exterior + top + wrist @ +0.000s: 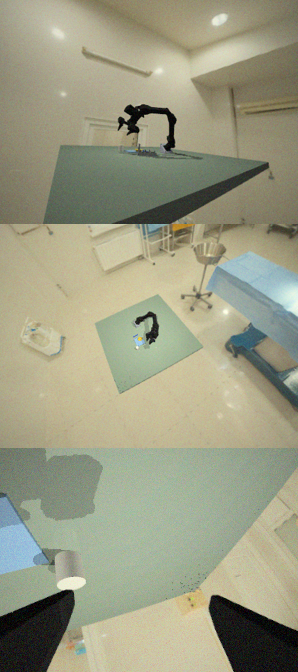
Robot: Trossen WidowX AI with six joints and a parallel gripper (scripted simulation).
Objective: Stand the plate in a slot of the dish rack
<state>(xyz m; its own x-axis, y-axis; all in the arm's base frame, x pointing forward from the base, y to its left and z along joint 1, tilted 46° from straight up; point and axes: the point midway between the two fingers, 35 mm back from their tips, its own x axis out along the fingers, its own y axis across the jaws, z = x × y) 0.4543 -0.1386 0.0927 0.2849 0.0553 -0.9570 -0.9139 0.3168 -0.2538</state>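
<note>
Right now my gripper tip is 20 cm past the yellow plate, 4 cm to the left of it and 14 cm above it. Round my gripper tip: grey dish rack 16 cm behind, 13 cm to the left, 13 cm below; then white cup 8 cm behind, 15 cm to the right, 13 cm below; then blue mat 18 cm behind, 7 cm to the right, 15 cm below.
</note>
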